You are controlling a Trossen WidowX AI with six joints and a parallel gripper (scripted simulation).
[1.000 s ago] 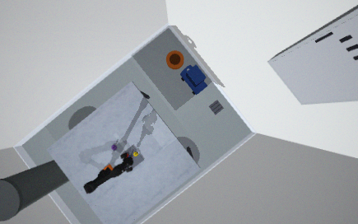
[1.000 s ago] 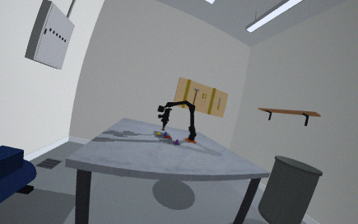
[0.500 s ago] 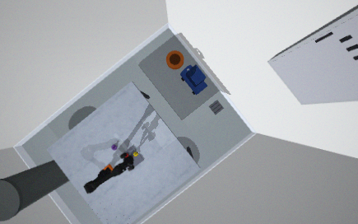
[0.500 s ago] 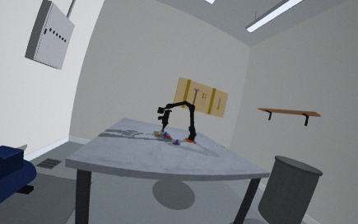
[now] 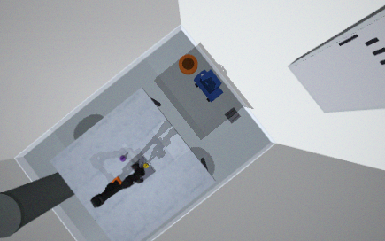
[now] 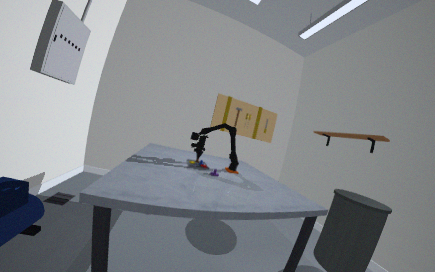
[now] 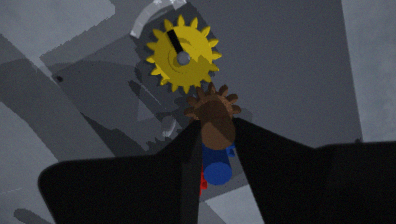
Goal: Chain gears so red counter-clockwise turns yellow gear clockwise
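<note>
Now: gripper tip 3 cm past the blue gear, 3 cm above it and 2 cm to the right of it. Round my gripper tip: brown gear 1 cm below; then red gear 6 cm to the left, 4 cm behind, 3 cm below; then yellow gear 4 cm ahead, 3 cm below.
</note>
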